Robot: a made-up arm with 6 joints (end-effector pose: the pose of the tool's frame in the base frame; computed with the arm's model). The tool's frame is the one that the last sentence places.
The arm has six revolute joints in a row. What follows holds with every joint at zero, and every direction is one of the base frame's.
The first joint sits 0.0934 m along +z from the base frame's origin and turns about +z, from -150 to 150 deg.
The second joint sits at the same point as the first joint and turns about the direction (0.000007, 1, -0.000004), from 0 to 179.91 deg.
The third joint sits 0.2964 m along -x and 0.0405 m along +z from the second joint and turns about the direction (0.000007, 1, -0.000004), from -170 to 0 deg.
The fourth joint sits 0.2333 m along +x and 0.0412 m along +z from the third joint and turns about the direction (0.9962, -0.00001, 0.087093), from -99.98 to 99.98 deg.
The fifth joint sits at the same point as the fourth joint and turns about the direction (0.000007, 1, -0.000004), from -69.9 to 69.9 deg.
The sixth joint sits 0.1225 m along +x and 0.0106 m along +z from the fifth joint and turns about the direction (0.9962, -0.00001, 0.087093), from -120 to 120 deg.
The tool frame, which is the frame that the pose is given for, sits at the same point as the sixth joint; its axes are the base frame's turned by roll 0, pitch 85 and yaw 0 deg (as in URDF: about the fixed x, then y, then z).
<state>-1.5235 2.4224 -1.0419 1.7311 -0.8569 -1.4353</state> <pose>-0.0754 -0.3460 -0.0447 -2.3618 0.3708 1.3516</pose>
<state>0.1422 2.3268 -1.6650 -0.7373 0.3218 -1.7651</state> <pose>0.5228 0.0484 0.0828 -2.7420 -0.6871 -0.7529</pose>
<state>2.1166 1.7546 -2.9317 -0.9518 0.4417 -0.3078</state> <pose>-0.0714 0.2001 0.7054 -0.4758 0.4833 0.6800</pose>
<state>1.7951 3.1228 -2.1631 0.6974 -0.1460 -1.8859</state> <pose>-0.1119 0.5421 -0.1934 -2.3480 0.2085 -0.1053</pose>
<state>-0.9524 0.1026 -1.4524 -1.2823 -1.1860 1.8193</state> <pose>-0.0882 0.3124 0.4509 -1.1218 0.3537 -0.5535</pose>
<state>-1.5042 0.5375 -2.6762 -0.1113 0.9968 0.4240</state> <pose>-0.0350 0.3517 0.5699 0.2102 0.2831 -1.1267</pose>
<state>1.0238 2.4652 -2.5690 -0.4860 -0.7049 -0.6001</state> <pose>0.2610 0.5001 0.3994 -0.7676 0.1862 0.0849</pose>
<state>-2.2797 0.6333 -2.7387 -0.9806 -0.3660 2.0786</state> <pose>0.3246 0.3224 0.5603 -0.8647 -0.1347 -1.2215</pose>
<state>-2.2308 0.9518 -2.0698 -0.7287 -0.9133 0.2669</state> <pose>0.1216 0.0510 0.6823 -0.4541 -0.5156 -2.4577</pose>
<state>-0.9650 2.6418 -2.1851 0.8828 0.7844 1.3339</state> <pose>0.3788 -0.4289 0.0511 2.6881 -0.7231 0.5008</pose>
